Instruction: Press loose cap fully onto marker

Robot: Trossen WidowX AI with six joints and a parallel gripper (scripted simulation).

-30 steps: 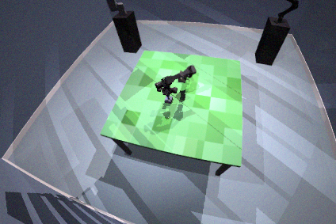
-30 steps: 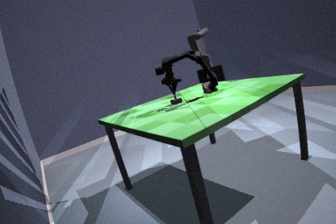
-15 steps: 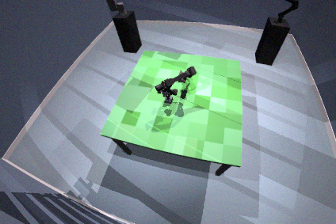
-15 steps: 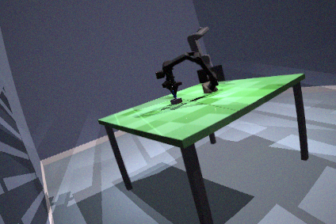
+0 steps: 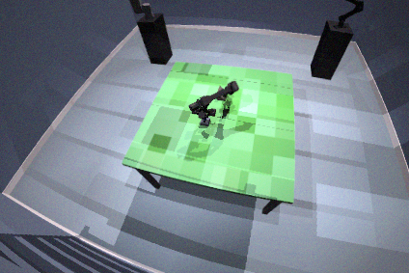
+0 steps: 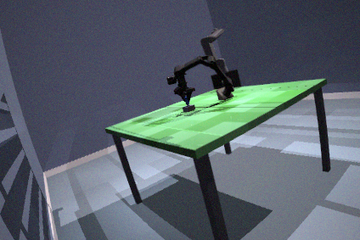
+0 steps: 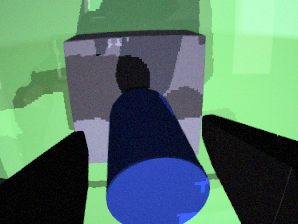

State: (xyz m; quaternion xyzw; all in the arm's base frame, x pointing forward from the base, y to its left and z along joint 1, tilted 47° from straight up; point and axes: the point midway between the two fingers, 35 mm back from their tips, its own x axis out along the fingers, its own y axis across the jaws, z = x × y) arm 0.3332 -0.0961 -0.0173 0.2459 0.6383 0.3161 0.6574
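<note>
My gripper tip is 1 cm below the blue cap. Also, from my gripper tip: holder block 5 cm below.
</note>
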